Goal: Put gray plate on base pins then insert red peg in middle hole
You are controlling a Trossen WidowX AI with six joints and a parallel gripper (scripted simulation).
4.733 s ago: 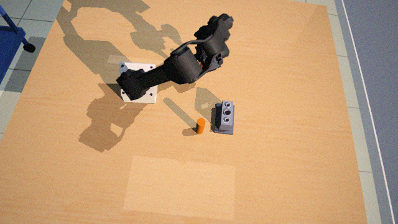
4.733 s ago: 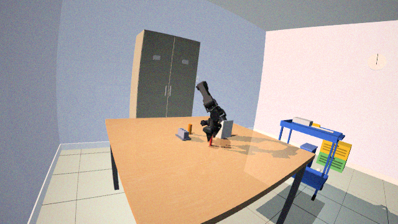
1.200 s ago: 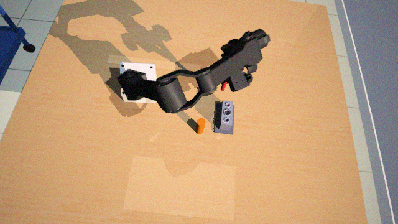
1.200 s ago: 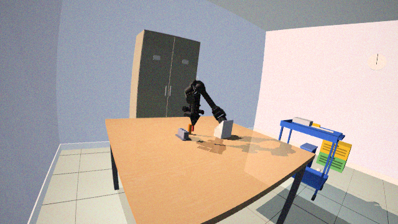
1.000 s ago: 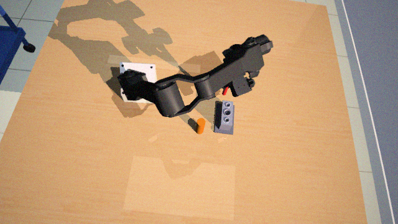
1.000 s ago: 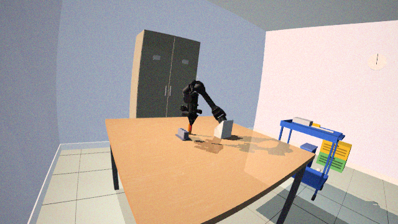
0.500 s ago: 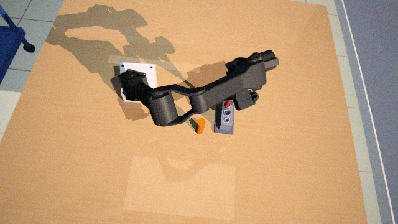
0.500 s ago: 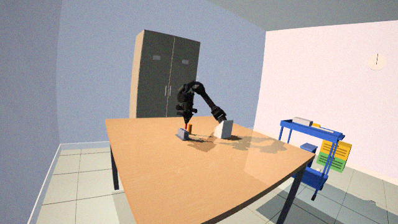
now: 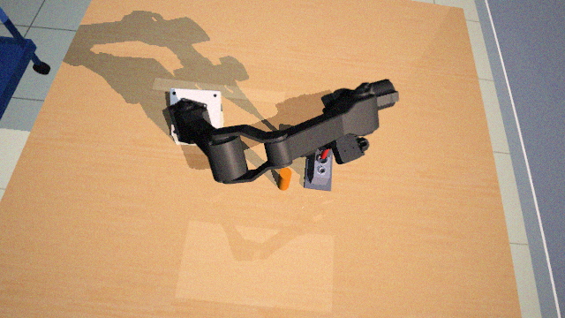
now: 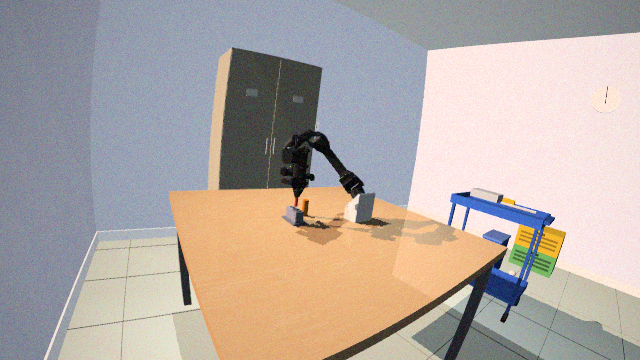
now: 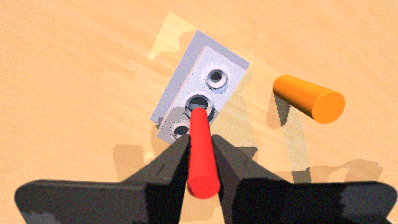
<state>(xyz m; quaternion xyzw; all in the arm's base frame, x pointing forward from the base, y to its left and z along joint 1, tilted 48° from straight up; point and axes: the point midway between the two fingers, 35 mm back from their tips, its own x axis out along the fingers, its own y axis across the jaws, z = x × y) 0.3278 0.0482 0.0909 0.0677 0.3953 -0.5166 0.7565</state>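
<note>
My gripper tip is right at the red peg. From my gripper tip the other things lie so: orange cylinder (80 mm behind, 70 mm to the right, 70 mm below); gray plate (70 mm below); base (100 mm below).
</note>
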